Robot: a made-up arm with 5 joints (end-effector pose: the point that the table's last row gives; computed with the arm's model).
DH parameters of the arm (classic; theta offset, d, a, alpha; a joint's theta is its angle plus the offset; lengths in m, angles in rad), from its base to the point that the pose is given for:
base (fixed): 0 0.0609 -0.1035 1.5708
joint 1: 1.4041 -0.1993 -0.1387 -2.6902
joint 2: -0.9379 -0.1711 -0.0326 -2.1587
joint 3: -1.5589 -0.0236 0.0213 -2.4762
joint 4: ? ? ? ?
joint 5: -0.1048 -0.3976 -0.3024 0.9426
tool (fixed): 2.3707 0.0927 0 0
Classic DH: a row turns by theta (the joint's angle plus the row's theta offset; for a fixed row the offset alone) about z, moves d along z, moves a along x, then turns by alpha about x.
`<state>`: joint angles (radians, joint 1 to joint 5).
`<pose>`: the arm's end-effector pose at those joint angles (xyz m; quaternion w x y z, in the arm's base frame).
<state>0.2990 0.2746 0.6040 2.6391 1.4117</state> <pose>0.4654 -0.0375 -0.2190 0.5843 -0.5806 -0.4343 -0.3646</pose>
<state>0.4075 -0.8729 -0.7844 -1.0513 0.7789</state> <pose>0.2338 0.2270 0.4002 0.6999 0.6810 0.1909 -0.0996</pose>
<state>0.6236 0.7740 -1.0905 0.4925 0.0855</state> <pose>-0.0632 -0.3276 -0.3660 0.0130 -0.3261 0.2327 -0.9162</pose>
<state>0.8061 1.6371 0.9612 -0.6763 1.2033</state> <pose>0.3811 0.4152 0.0290 0.5537 0.4295 0.6595 -0.2722</pose>
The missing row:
joint 4: -1.0921 -0.0655 -0.0203 1.5708
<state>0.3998 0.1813 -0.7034 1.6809 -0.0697</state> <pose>-0.0865 -0.3902 -0.1447 0.0725 0.4040 0.0009 0.9119</pose>
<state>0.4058 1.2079 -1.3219 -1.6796 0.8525</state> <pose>0.3955 0.0253 -0.4043 0.4974 0.1740 0.3943 -0.7529</pose>
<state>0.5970 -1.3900 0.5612 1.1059 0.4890</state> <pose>0.1921 0.2473 0.4210 0.7336 0.5341 -0.2688 -0.3231</pose>
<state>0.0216 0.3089 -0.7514 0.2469 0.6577</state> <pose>0.0812 -0.0543 -0.6039 0.4546 -0.3100 0.3768 -0.7451</pose>
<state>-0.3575 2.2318 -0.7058 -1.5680 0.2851</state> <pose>-0.5522 0.1086 -0.3676 0.3207 0.3263 -0.6041 0.6524</pose>
